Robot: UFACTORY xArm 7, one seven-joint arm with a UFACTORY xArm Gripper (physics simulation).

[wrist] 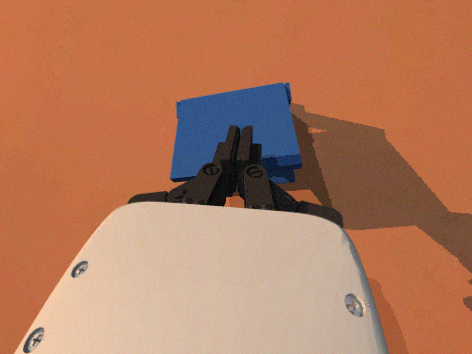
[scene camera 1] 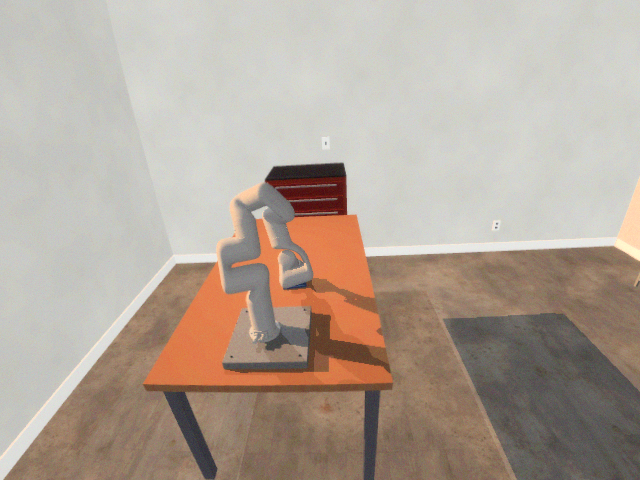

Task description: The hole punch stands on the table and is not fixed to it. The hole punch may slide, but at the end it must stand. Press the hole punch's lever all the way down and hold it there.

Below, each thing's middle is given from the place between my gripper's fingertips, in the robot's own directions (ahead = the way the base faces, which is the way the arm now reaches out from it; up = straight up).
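Labels:
Broad blue lever [wrist: 203,122]: my gripper is 30 mm above it, 20 mm short of it and 20 mm to the right of it. Blue hole punch [wrist: 287,176]: 50 mm below my gripper, 20 mm ahead of it, 20 mm to the left of it.

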